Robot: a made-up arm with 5 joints.
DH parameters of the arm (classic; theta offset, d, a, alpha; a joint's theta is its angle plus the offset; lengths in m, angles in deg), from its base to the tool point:
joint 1: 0 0.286 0 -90
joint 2: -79.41 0 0.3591 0
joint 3: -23.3 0 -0.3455 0
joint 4: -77.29 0 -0.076 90
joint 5: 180 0.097 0 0
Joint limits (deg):
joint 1: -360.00..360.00
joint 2: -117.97..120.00
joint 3: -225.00..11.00
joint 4: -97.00..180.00
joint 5: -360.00..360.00
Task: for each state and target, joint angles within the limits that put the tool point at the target. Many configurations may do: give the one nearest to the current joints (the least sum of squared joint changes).
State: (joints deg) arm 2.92 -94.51 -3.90 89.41 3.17
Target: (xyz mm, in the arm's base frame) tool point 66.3 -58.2 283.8
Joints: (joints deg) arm -41.28 -84.69 9.84 67.09 3.17
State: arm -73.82 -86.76 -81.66 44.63 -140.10
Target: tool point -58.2 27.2 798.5
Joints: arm -25.05 -77.93 -60.49 50.99 -140.10
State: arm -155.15 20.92 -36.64 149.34 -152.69
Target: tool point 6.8 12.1 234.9
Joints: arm -119.34 42.33 1.81 96.68 -152.69
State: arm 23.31 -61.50 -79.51 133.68 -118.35
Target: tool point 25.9 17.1 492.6
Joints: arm 33.43 -64.28 -32.82 137.34 -118.35
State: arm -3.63 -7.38 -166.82 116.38 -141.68
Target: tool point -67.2 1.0 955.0
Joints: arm -0.85 -20.90 -167.79 139.55 -141.68
